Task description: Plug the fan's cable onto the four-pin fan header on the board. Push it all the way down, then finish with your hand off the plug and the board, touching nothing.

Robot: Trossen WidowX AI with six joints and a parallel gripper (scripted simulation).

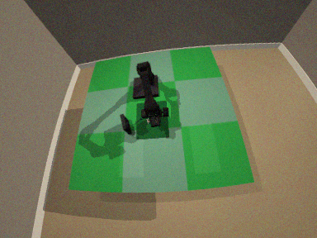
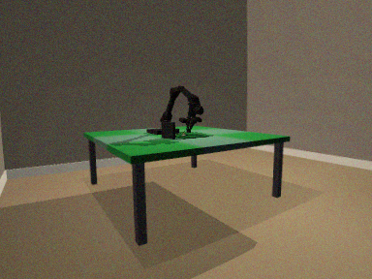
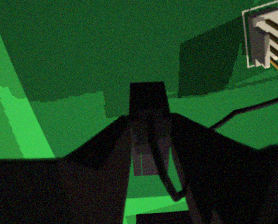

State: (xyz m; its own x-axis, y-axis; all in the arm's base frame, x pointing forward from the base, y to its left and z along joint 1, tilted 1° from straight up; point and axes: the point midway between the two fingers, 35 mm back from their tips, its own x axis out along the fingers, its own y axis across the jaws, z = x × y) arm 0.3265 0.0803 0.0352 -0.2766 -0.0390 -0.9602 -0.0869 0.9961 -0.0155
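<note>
My gripper tip is now 6 cm above the dark green board, 4 cm to the left of it and 2 cm short of it. Also, from my gripper tip: black fan (21 cm to the right, 8 cm ahead, 2 cm above); then fan plug (1 cm behind).
</note>
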